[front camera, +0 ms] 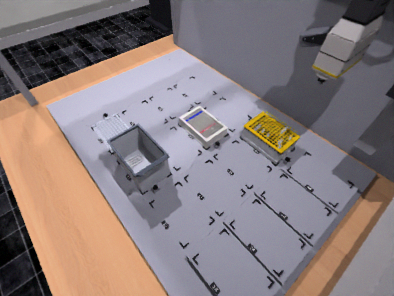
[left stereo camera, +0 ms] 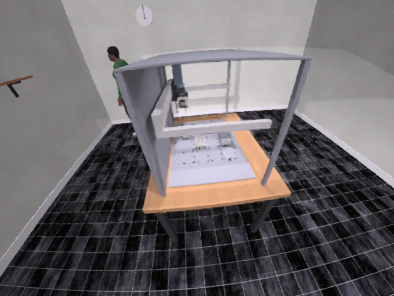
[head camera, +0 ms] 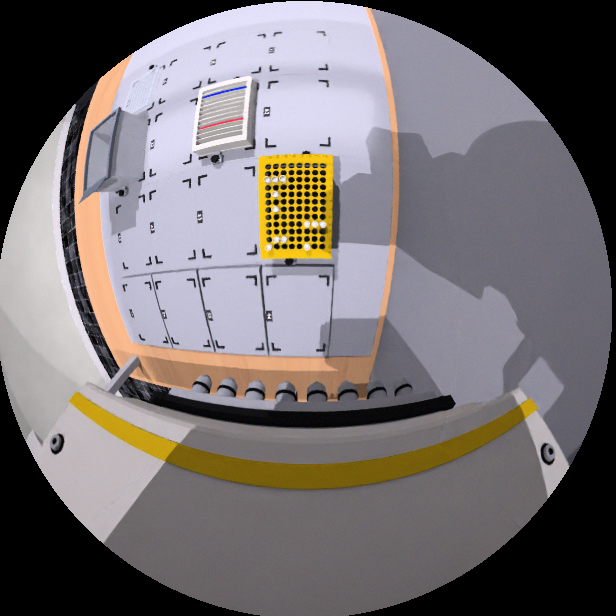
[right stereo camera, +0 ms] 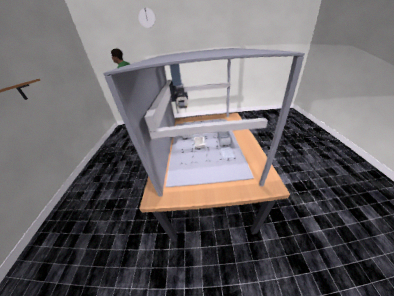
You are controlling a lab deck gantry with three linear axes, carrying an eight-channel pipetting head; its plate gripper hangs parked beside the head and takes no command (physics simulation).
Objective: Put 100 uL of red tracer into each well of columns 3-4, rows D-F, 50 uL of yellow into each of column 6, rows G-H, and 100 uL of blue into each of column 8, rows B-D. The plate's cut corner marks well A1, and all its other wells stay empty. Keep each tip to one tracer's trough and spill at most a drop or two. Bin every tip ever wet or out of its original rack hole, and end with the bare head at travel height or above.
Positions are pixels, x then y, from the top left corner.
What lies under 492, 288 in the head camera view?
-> A grey wall.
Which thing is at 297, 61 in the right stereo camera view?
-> A corner post.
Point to a corner post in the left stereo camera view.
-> At 305, 64
